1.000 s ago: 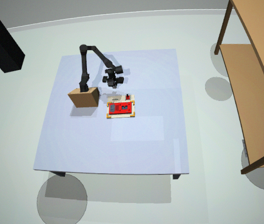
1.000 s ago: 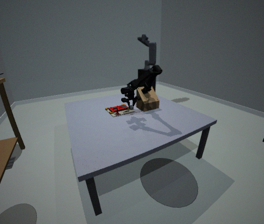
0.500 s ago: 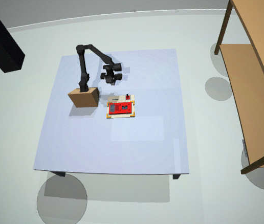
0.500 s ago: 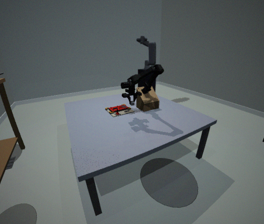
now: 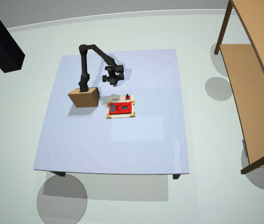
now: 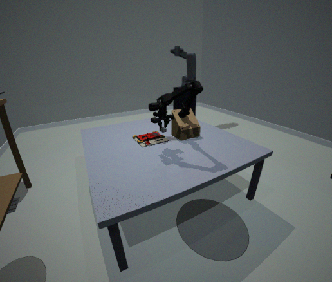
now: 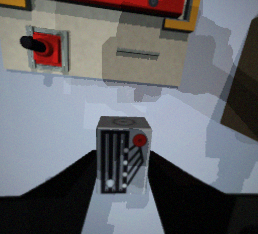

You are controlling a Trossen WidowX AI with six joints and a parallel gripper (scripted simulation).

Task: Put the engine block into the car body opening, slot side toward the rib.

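Now: the cream base plate 3 cm ahead of my gripper tip, 18 cm to the right of it and 13 cm below it. Round my gripper tip: engine block (1 cm below).
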